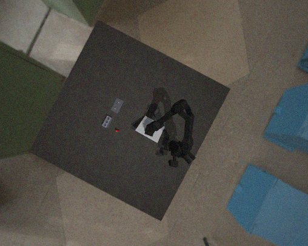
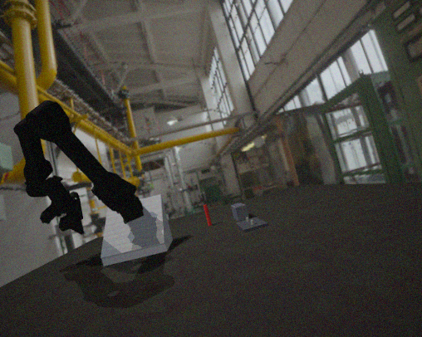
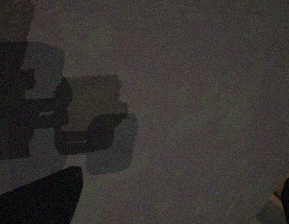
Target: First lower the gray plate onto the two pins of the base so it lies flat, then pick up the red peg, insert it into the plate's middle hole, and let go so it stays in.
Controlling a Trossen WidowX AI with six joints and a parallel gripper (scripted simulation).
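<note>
The gray plate is 570 mm ahead of my gripper tip, 70 mm to the right of it and 80 mm below it. From my gripper tip the other things lie so: red peg 460 mm ahead, 30 mm to the right, 80 mm below.
</note>
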